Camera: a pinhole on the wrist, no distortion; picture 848 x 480 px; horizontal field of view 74.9 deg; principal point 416.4 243.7 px. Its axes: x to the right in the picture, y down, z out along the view. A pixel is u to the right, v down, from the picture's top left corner.
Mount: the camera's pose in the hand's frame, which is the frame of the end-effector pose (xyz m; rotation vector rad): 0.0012 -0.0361 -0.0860 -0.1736 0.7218 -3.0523
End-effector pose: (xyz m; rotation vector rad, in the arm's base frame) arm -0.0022 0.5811 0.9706 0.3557 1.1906 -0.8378
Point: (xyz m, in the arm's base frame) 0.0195 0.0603 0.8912
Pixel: 180.0 305.4
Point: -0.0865 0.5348 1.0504
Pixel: 836.3 377.6
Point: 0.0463 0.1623 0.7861
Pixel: 10.9 244.5
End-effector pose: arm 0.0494 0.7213 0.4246 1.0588 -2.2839 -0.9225
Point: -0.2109 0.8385 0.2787
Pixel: outside the picture
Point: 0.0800 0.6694 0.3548
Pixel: 408.8 278.0
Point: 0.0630 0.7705 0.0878
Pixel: 611.7 291.2
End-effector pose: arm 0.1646 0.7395 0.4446 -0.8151 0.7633 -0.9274
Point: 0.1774 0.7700 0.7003
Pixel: 631.9 345.5
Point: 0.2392 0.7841 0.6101
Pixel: 587.3 123.3
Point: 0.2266 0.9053 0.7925
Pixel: 774.2 256.4
